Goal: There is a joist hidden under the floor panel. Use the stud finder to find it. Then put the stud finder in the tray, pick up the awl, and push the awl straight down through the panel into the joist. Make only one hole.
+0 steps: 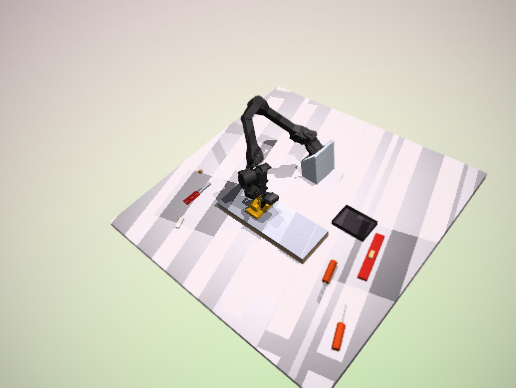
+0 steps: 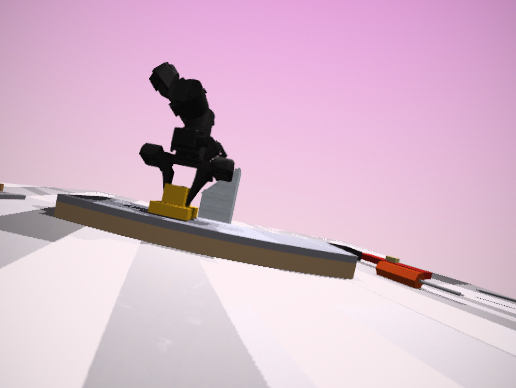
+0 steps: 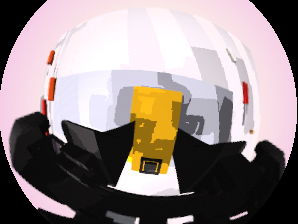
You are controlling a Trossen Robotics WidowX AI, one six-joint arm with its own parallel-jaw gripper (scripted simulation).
Labels:
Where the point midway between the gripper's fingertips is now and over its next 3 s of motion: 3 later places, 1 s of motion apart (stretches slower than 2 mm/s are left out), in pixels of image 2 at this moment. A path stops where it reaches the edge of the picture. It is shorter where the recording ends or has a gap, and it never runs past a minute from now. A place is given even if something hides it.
My gripper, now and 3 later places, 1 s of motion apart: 176, 203; 210, 210; 246, 217; 280, 224

